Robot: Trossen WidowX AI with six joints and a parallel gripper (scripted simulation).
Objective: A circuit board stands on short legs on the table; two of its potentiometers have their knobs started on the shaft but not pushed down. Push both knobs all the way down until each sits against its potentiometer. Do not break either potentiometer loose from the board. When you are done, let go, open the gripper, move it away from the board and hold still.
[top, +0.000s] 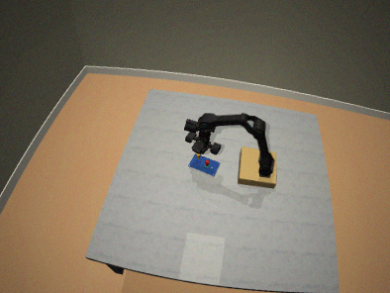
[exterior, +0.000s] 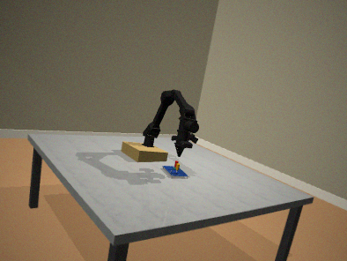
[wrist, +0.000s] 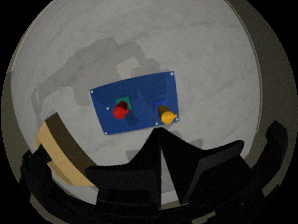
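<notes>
Right now my gripper tip is 50 mm above the yellow knob, 20 mm short of it and 10 mm to the left of it. Round my gripper tip: red knob: 60 mm below, 40 mm behind, 30 mm to the left.
</notes>
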